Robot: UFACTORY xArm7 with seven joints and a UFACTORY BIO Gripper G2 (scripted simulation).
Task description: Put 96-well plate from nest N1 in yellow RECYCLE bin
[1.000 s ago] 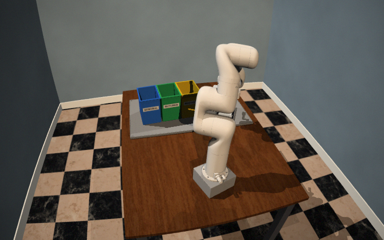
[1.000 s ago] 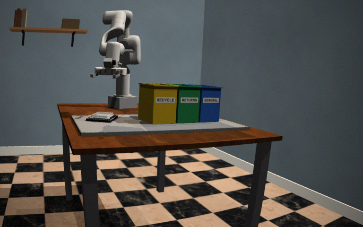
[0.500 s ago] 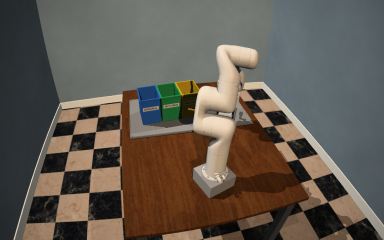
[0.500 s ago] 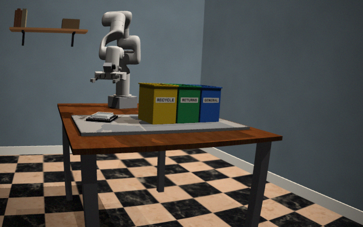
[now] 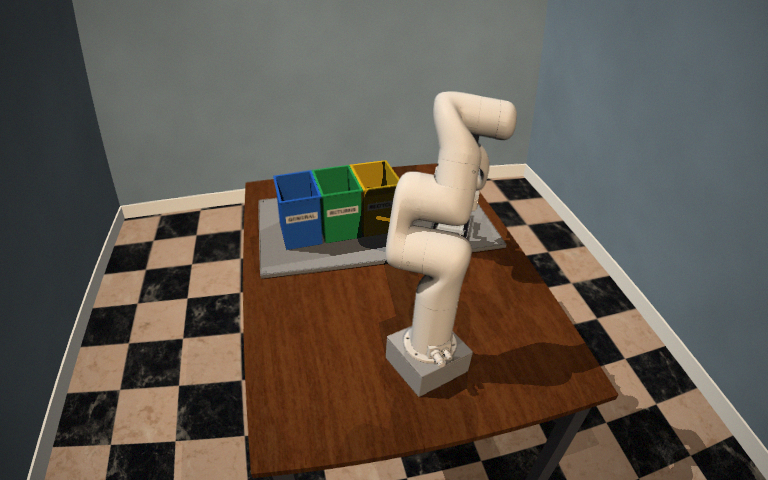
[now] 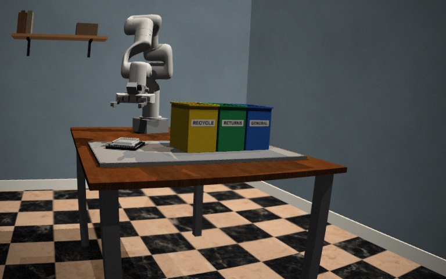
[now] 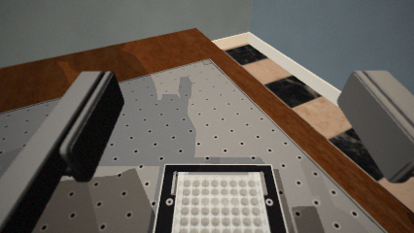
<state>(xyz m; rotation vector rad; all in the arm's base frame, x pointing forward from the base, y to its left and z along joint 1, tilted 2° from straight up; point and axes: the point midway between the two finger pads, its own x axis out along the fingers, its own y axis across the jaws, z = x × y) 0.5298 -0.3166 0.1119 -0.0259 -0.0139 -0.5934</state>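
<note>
Now: the 96-well plate 15 cm below my hand. The rest, counted from my hand: black plate nest (16 cm below); yellow recycle bin (11 cm ahead, 24 cm to the left, 7 cm below); green returns bin (11 cm ahead, 37 cm to the left, 7 cm below).
</note>
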